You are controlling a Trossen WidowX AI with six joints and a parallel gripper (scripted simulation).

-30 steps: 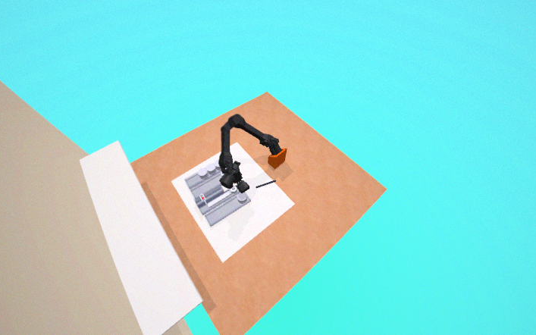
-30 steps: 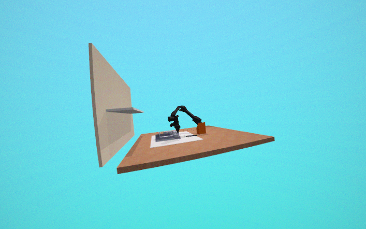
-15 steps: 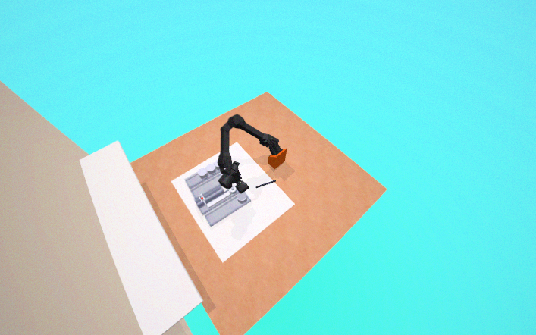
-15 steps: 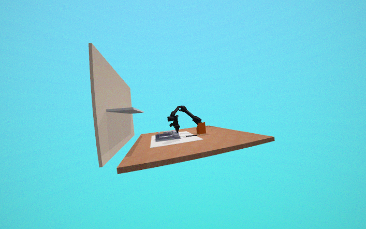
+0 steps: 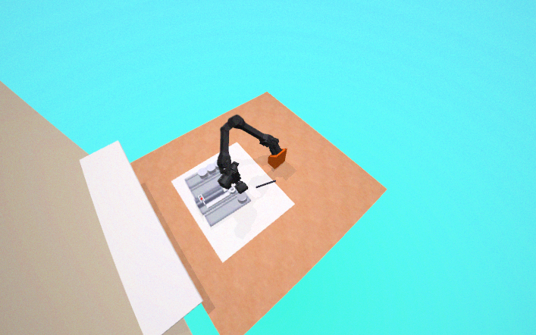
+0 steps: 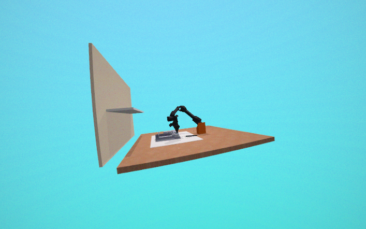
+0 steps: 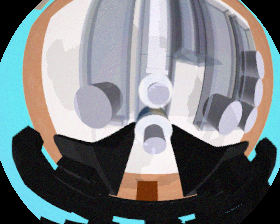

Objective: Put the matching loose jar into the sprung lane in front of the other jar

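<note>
Right now my gripper tip is 140 mm short of the grey lane rack, 50 mm to the left of it and 40 mm above it. From my gripper tip the other things lie so: thin black rod 150 mm behind, 110 mm to the left, 50 mm below; red mark 210 mm ahead, 80 mm to the right, 20 mm above; shelf 510 mm ahead, 310 mm above, 80 mm to the right.
</note>
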